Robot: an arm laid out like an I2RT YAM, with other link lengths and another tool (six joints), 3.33 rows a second.
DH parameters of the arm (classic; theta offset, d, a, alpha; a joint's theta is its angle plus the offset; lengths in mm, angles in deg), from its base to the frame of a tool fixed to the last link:
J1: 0 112.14 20 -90
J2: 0 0 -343.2 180
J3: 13.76 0 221.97 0
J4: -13.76 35.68 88.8 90
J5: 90 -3.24 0 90
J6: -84 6.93 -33.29 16.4
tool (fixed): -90 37.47 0 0
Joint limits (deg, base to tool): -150..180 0..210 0..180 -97..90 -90..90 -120..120
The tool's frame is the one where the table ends.
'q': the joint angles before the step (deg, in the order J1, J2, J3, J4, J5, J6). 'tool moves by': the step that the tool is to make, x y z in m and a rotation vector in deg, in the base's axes. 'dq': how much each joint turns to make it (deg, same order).
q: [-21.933, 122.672, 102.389, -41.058, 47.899, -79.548]
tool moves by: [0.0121, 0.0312, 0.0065, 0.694, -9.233, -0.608]
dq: [3.917, -1.439, 0.023, 0.674, -1.068, 8.574]
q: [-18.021, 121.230, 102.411, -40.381, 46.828, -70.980]
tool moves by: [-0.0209, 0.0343, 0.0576, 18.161, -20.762, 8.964]
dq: [1.924, -10.639, 0.004, -1.484, -23.211, 9.465]
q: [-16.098, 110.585, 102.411, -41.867, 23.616, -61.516]
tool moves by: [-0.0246, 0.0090, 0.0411, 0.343, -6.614, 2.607]
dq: [0.025, -6.250, 0.014, 0.160, -3.342, -0.435]
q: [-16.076, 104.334, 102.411, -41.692, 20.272, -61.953]
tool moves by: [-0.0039, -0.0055, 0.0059, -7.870, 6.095, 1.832]
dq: [-0.017, -0.089, -0.032, -0.387, 5.075, -8.630]
